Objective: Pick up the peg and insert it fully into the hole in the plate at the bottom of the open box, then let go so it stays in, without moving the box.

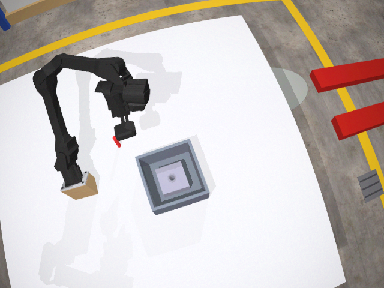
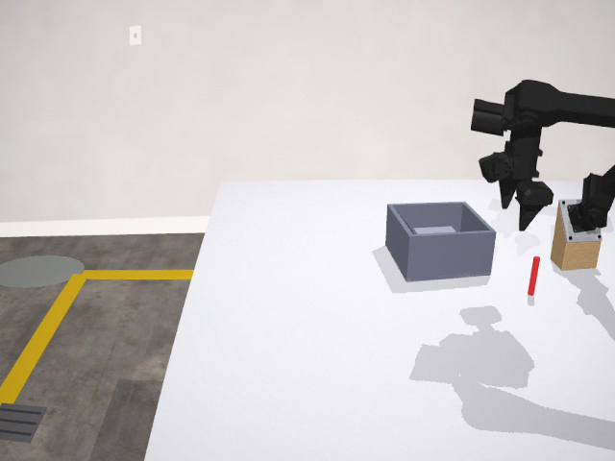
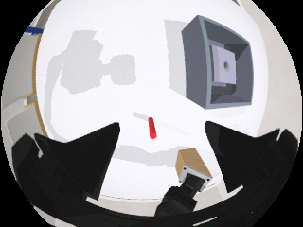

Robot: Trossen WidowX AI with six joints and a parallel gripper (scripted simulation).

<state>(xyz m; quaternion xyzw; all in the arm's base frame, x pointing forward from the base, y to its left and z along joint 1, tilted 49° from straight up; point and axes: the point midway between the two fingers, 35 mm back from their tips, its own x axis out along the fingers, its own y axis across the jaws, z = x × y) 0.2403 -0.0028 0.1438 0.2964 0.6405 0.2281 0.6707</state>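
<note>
The red peg lies 6 cm behind my hand, 1 cm to the left of it and 15 cm below it. From my hand the other things lie so: grey box (8 cm ahead, 19 cm to the right, 17 cm below); then pale plate (8 cm ahead, 19 cm to the right, 15 cm below).
</note>
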